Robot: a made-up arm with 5 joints.
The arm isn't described. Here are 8 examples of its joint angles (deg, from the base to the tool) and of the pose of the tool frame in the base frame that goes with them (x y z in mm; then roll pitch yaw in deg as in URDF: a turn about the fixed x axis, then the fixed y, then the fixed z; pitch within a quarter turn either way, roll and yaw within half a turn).
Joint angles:
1: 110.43 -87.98 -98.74 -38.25 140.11
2: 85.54 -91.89 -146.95 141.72 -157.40
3: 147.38 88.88 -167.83 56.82 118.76
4: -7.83 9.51 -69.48 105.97 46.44
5: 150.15 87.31 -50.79 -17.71 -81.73
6: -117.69 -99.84 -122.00 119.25 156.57
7: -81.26 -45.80 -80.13 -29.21 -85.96
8: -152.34 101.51 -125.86 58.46 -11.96
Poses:
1: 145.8 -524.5 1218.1 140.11 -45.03 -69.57
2: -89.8 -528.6 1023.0 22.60 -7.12 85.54
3: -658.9 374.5 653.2 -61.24 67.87 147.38
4: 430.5 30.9 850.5 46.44 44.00 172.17
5: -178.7 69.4 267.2 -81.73 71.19 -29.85
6: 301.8 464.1 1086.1 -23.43 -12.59 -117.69
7: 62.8 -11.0 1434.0 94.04 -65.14 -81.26
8: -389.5 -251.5 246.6 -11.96 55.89 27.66
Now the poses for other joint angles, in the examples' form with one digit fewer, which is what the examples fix.
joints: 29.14 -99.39 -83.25 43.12 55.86
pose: -379 -116 1259 -124.1 -49.5 29.1
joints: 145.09 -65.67 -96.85 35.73 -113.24
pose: 131 -126 1435 66.8 -36.8 145.1
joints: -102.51 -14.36 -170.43 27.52 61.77
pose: 101 150 1543 -118.2 -67.3 -102.5
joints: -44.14 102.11 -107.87 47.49 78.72
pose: 315 -186 184 78.7 48.3 135.9
